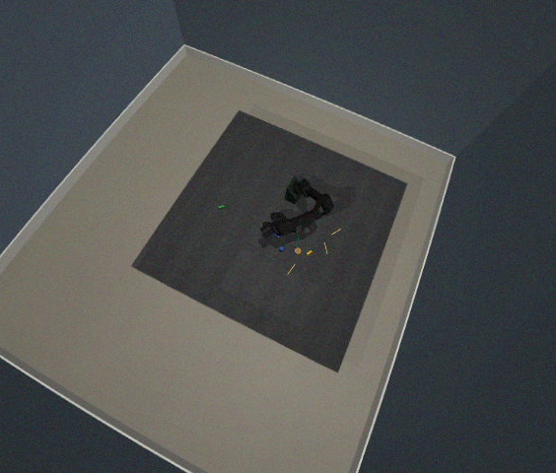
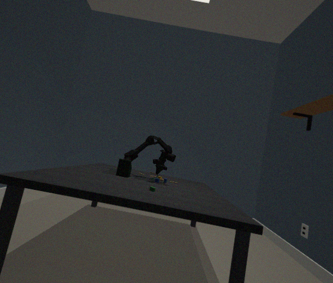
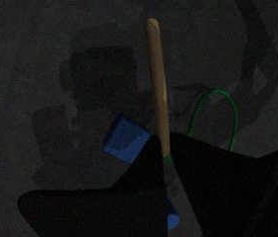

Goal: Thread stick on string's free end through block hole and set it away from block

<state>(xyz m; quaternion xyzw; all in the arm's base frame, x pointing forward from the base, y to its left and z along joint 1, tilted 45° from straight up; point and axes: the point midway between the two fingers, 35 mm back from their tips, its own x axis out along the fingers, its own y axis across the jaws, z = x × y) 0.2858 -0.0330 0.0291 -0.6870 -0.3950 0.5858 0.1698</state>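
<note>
Right now the blue block is 10 mm ahead of my gripper tip, 20 mm to the right of it and 50 mm below it. The rest, counted from my gripper tip: thin wooden stick (10 mm behind); then yellow piece (60 mm ahead, 200 mm to the left, 50 mm below); then round wooden button (70 mm ahead, 140 mm to the left, 60 mm below).
</note>
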